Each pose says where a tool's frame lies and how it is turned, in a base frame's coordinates. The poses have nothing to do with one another.
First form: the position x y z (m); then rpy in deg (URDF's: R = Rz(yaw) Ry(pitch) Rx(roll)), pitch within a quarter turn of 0, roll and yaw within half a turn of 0.
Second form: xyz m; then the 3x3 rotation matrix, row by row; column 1 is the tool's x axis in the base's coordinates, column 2 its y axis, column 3 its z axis. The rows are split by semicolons. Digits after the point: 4 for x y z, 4 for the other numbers.
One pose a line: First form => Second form
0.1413, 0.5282, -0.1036, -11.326, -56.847, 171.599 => 0.1413, 0.5282, -0.1036; -0.5410, -0.3059, 0.7834; 0.0799, -0.9460, -0.3142; 0.8372, -0.1074, 0.5362
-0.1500, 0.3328, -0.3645, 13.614, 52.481, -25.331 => -0.1500, 0.3328, -0.3645; 0.5505, 0.5846, 0.5960; -0.2606, 0.7986, -0.5426; -0.7932, 0.1434, 0.5919
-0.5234, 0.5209, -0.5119, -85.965, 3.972, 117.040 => -0.5234, 0.5209, -0.5119; -0.4535, -0.0313, -0.8907; 0.8885, -0.0935, -0.4491; -0.0693, -0.9951, 0.0702
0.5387, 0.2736, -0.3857, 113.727, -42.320, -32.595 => 0.5387, 0.2736, -0.3857; 0.6229, -0.7360, -0.2649; -0.3983, -0.0070, -0.9172; 0.6733, 0.6769, -0.2975
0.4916, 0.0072, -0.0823, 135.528, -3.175, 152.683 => 0.4916, 0.0072, -0.0823; -0.8871, 0.3620, 0.2864; 0.4582, 0.6162, 0.6406; 0.0554, 0.6995, -0.7125
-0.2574, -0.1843, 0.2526, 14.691, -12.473, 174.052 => -0.2574, -0.1843, 0.2526; -0.9711, -0.0458, 0.2341; 0.1012, -0.9678, 0.2306; 0.2160, 0.2476, 0.9445
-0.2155, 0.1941, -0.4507, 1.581, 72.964, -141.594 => -0.2155, 0.1941, -0.4507; -0.2296, 0.6003, -0.7661; -0.1820, -0.7997, -0.5721; -0.9561, 0.0081, 0.2929
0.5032, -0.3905, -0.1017, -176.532, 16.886, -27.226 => 0.5032, -0.3905, -0.1017; 0.8509, -0.4723, -0.2301; -0.4378, -0.8795, 0.1864; -0.2905, -0.0579, -0.9551
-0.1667, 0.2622, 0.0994, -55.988, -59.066, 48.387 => -0.1667, 0.2622, 0.0994; 0.3414, 0.0540, -0.9384; 0.3843, 0.9031, 0.1918; 0.8578, -0.4261, 0.2875
